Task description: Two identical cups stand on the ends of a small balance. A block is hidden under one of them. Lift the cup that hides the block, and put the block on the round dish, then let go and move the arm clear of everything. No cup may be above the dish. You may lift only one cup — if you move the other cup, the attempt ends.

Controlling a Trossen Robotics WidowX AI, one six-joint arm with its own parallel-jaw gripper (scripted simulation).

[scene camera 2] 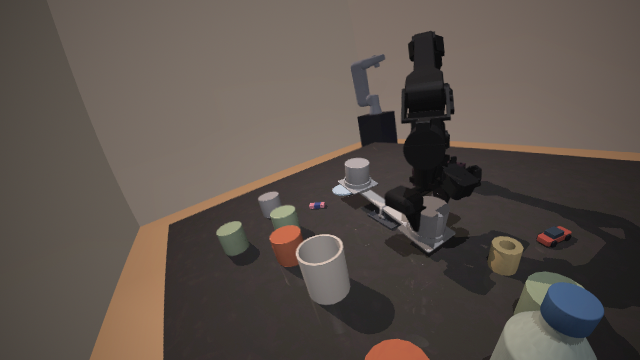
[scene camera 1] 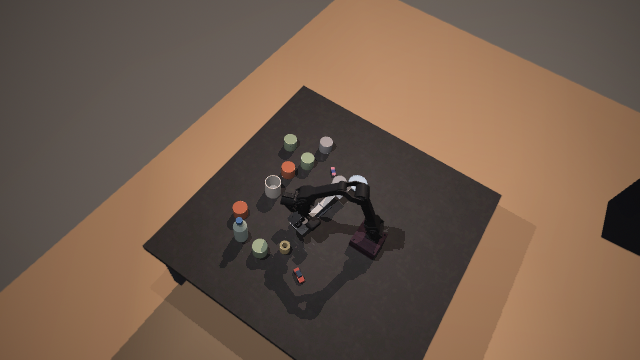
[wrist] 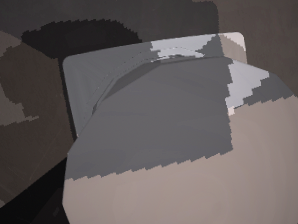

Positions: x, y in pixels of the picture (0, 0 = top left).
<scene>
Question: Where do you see a grey balance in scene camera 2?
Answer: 428, 244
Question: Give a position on a cup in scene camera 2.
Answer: At 434, 217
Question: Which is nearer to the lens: the grey balance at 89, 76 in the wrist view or the cup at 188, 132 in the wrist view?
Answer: The cup.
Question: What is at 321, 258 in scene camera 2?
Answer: A white mug.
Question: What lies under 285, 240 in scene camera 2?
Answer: An orange cup.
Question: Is my gripper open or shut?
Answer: Open.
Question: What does my gripper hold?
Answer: Nothing.
</scene>
